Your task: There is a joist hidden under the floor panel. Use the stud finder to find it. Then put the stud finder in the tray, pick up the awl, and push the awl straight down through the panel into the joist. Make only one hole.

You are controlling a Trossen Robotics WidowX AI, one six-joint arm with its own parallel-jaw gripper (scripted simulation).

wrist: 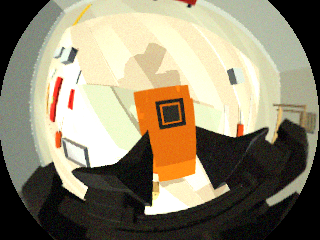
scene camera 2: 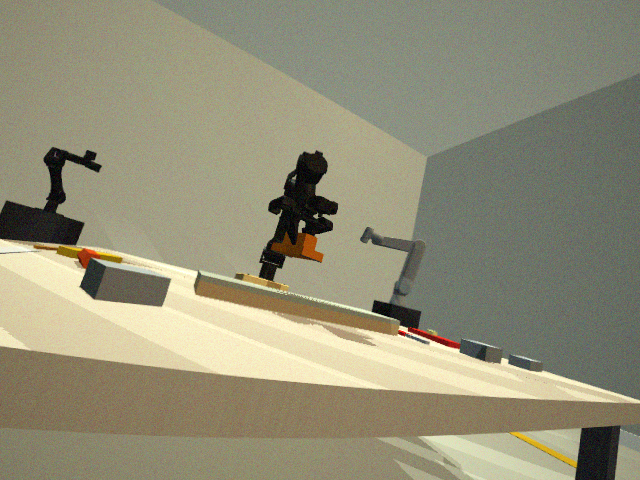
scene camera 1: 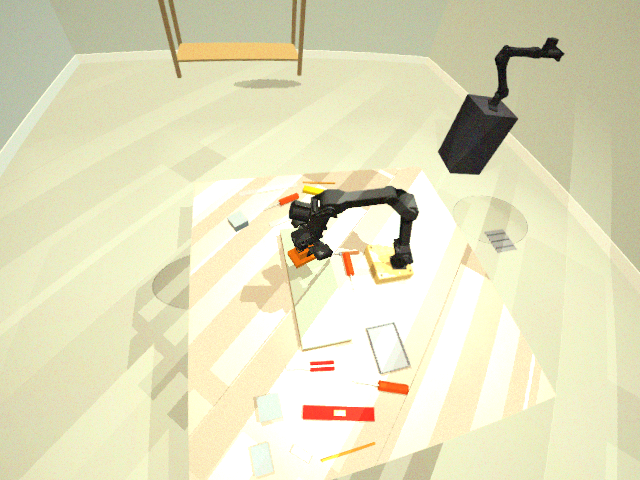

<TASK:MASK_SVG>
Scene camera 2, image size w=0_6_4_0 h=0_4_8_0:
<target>gripper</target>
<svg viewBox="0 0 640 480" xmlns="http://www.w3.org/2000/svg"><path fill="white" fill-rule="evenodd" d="M338 203L322 196L316 196L315 191L310 188L301 187L294 191L294 195L291 195L291 198L283 195L270 201L268 211L275 215L281 213L281 210L284 211L283 216L280 216L279 219L287 231L291 244L296 245L300 220L306 223L305 227L302 228L302 233L315 236L315 234L332 231L333 223L322 217L322 215L335 215L338 210Z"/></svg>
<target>orange stud finder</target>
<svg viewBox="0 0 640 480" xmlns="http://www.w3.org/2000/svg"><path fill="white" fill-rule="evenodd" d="M271 251L290 258L295 257L322 263L324 254L315 251L318 238L311 234L298 233L296 245L292 245L286 232L283 243L273 242Z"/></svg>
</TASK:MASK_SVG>
